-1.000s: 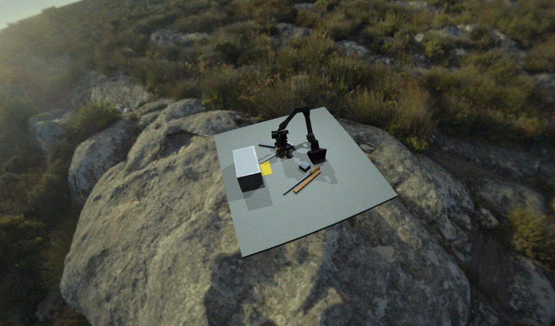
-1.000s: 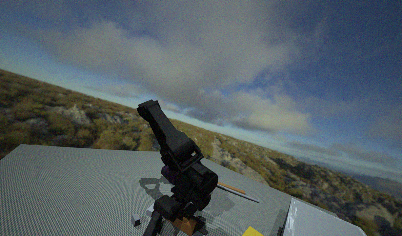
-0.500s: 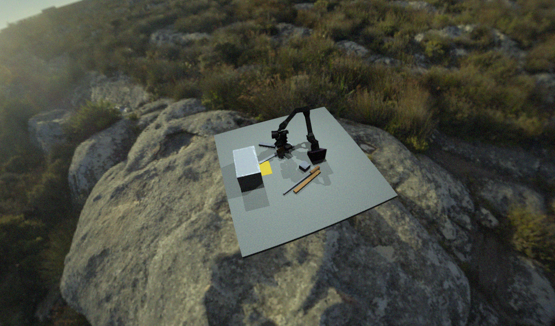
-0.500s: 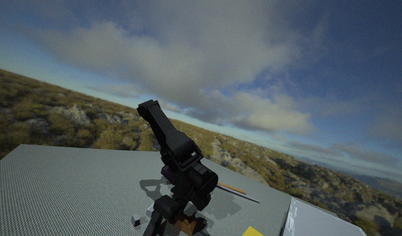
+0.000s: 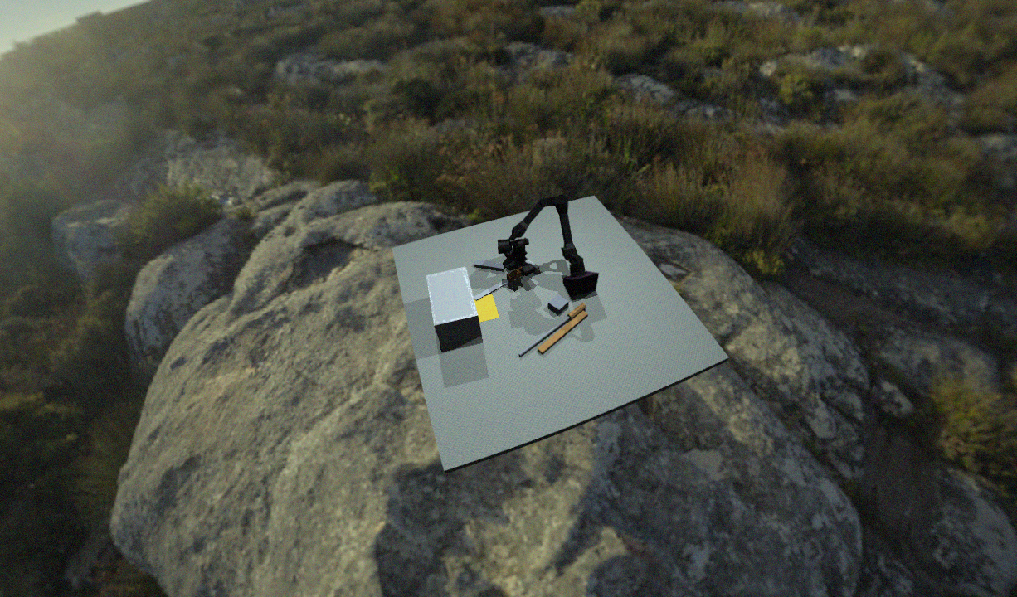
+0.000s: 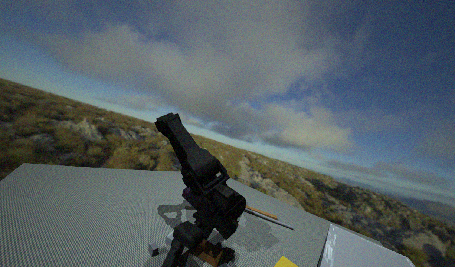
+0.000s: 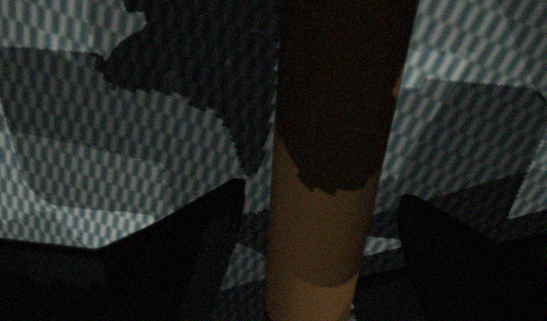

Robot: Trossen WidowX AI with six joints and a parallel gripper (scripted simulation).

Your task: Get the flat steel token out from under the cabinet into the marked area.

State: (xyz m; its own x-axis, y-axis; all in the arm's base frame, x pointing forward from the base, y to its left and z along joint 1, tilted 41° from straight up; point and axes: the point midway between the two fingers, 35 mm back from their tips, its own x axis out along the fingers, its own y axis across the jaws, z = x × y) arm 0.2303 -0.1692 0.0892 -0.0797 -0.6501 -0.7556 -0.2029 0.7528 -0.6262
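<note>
Now: the grey bar 8 cm behind my gripper tip and 2 cm to the right of it. From my gripper tip the other things lie so: grey block 8 cm behind, 27 cm to the left, 1 cm above; small grey cube 6 cm behind, 10 cm to the right; wooden stick 3 cm behind, 41 cm to the left.
</note>
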